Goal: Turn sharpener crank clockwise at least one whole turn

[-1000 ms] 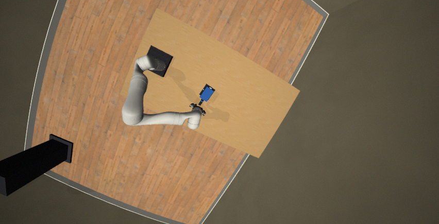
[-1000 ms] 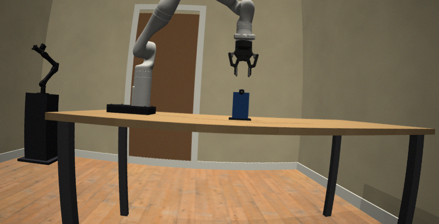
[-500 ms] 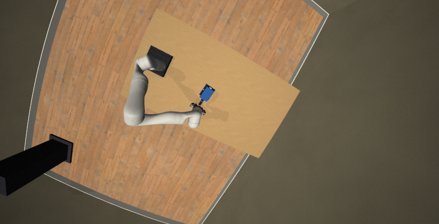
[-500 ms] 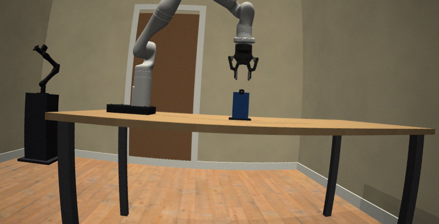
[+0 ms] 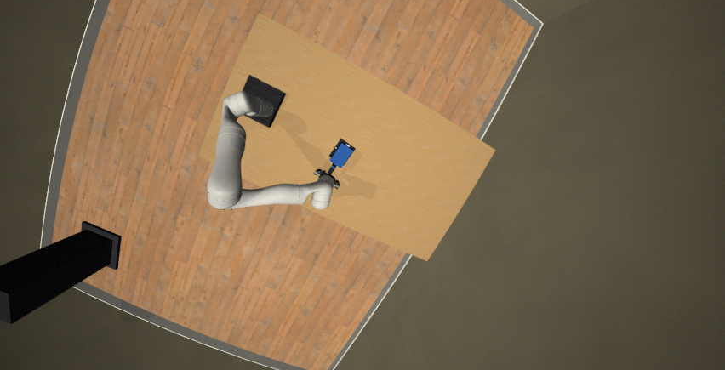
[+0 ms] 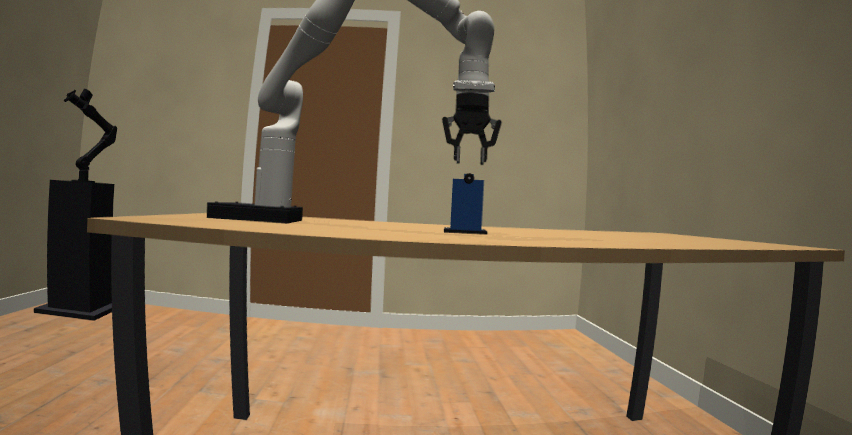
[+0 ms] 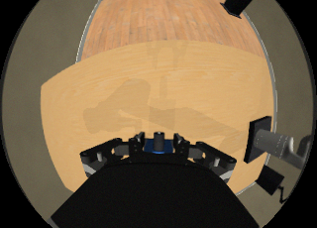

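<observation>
The dark crank knob lies 5 cm below my hand and 2 cm to the left of it.
</observation>
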